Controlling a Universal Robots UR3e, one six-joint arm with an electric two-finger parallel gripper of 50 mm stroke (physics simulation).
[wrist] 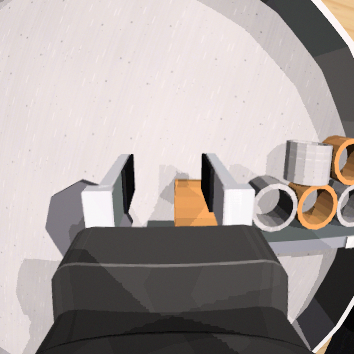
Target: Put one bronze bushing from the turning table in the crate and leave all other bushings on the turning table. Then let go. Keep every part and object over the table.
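Places are measured from the arm's base along level axes (x ahead, y left, z up), in centimetres.
Pixels of known places: gripper, fingertip midpoint: [167, 171].
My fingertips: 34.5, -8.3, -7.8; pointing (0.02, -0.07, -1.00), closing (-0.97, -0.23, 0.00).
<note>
For each thing: its top centre in the pictures, then the offset to it from my fingertips, as dx, dy, dz. "*": a spot on its surface instead. Level surfaces: height alone.
- bronze bushing, middle of its top: [196, 212] -2.2, +1.9, +0.6
- turning table, middle of its top: [85, 226] +4.6, +5.4, -1.8
- grey bar, surface spot: [300, 244] * -8.9, +2.5, +1.5
- turning table's dark raised rim, surface spot: [335, 75] * -9.9, -8.9, -1.5
- Wooden table, its level: dz -7.9
A bronze bushing [187, 206] lies on its side on the turning table [100, 90]. My gripper [167, 171] is open and holds nothing. The bushing is off-centre below the fingers, toward the right finger, which hides its right part; the gripper body borders its lower part. At the right is a group of other bushings: a bronze one [327, 207] with its open end showing, another bronze one [331, 143] at the view's edge, a grey one [287, 201], a grey one [308, 163] seen from its side, and a grey one [340, 200] cut off by the edge. The crate does not show.
A dark grey many-sided disc [67, 215] is at the left, partly behind the left finger. A grey bar [300, 244] runs below the bushings and partly behind the gripper. The turning table's dark raised rim [335, 75] curves along the right, close to the group. Wooden table [345, 15] shows beyond it.
</note>
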